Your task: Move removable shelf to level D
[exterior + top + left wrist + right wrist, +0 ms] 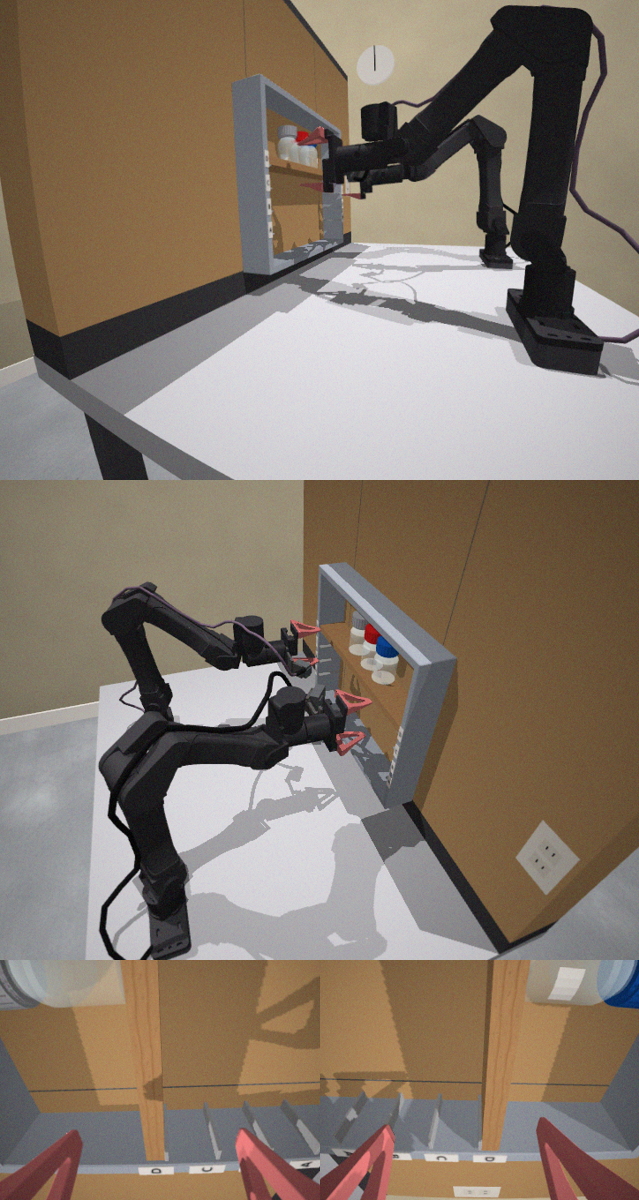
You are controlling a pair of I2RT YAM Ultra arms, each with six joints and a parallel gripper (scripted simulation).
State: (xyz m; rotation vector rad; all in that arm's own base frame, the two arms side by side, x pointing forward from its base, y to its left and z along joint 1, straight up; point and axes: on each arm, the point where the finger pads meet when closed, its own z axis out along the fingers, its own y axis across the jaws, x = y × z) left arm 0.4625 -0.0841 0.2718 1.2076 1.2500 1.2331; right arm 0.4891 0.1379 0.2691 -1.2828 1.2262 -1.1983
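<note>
The grey-capped bottle is 90 mm ahead of my left hand, 80 mm to the right of it and 60 mm above it. The rest, counted from my left hand: wooden shelf (90 mm ahead, 150 mm to the right, 10 mm above); grey wall rack (90 mm ahead, 150 mm to the right, 30 mm below); red-capped bottle (100 mm ahead, 150 mm to the right, 60 mm above).
Right now the blue-capped bottle is 8 cm ahead of my right hand, 9 cm to the left of it and 8 cm above it. From my right hand the other things lie so: wooden shelf (7 cm ahead, 15 cm to the left, 2 cm above); grey wall rack (7 cm ahead, 16 cm to the left, 2 cm below); red-capped bottle (8 cm ahead, 15 cm to the left, 8 cm above).
</note>
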